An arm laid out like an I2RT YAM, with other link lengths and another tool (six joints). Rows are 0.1 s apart.
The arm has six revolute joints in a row. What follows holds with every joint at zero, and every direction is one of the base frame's. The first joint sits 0.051 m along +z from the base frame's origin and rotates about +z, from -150 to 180 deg. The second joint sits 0.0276 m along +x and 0.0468 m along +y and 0.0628 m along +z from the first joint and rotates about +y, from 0 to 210 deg. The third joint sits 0.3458 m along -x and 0.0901 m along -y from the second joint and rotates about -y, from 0 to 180 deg. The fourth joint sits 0.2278 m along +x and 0.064 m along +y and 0.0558 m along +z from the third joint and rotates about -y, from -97 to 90 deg. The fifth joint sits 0.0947 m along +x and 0.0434 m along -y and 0.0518 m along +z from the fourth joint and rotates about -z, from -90 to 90 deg. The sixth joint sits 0.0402 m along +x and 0.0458 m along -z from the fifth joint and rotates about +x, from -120 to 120 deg. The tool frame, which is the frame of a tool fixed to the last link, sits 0.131 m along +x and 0.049 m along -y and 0.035 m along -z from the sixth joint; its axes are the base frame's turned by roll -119.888, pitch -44.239 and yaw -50.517 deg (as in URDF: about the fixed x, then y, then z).
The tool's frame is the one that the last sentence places.
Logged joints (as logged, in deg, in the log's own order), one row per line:
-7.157 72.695 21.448 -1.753 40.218 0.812
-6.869 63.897 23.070 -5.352 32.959 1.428
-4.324 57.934 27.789 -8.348 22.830 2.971
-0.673 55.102 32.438 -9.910 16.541 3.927
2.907 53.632 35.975 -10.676 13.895 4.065
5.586 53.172 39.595 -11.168 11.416 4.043
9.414 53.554 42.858 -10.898 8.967 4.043
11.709 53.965 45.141 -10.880 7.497 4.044
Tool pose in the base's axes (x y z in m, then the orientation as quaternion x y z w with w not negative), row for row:
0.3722 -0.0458 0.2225 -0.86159 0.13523 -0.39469 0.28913
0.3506 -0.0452 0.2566 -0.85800 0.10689 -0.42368 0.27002
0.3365 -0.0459 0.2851 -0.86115 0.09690 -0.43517 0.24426
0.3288 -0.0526 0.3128 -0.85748 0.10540 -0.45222 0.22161
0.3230 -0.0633 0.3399 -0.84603 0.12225 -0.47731 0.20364
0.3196 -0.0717 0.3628 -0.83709 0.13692 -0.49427 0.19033
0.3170 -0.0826 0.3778 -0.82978 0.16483 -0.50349 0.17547
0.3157 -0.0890 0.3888 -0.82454 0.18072 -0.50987 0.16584
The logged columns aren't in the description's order. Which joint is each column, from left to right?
Columns, left to right: joint 5, joint 2, joint 3, joint 6, joint 4, joint 1.
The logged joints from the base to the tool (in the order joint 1, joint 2, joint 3, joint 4, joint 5, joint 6), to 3 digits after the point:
0.812 72.695 21.448 40.218 -7.157 -1.753
1.428 63.897 23.070 32.959 -6.869 -5.352
2.971 57.934 27.789 22.830 -4.324 -8.348
3.927 55.102 32.438 16.541 -0.673 -9.910
4.065 53.632 35.975 13.895 2.907 -10.676
4.043 53.172 39.595 11.416 5.586 -11.168
4.043 53.554 42.858 8.967 9.414 -10.898
4.044 53.965 45.141 7.497 11.709 -10.880

